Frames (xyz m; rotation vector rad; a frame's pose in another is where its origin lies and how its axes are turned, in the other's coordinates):
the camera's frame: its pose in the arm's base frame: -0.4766 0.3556 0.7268 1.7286 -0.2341 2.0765
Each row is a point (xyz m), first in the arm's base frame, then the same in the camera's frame.
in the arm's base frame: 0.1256 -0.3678 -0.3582
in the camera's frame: -1.2851 0.2409 0.5948
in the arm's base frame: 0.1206 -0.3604 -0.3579
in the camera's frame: -1.2825 0.2364 0.5875
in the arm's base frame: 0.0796 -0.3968 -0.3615
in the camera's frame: -1.2883 0.2859 0.5642
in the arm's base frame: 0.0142 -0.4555 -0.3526
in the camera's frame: -1.2835 0.3674 0.5305
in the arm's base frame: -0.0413 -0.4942 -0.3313
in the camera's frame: -1.2638 0.4285 0.5004
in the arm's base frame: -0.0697 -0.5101 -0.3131
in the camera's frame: -1.2458 0.4573 0.4850
